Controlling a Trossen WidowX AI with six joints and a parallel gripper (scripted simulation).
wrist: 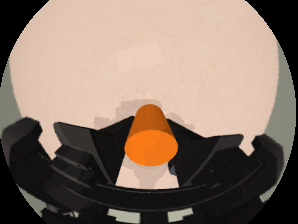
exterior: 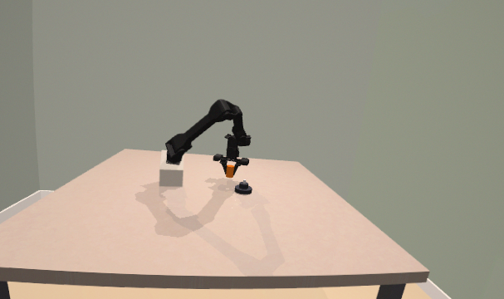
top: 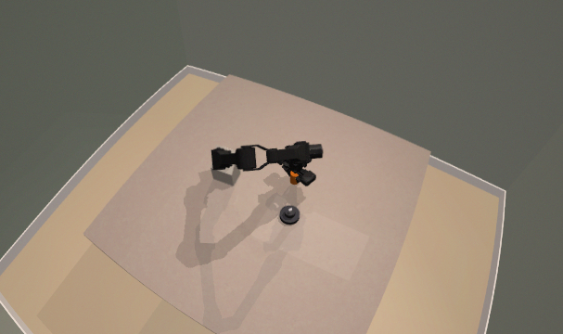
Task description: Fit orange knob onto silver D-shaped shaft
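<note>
Now: the round pedestal 160 mm to the right of my gripper tip and 50 mm ahead of it. From my gripper tip the other things lie so: orange knob 30 mm above.
</note>
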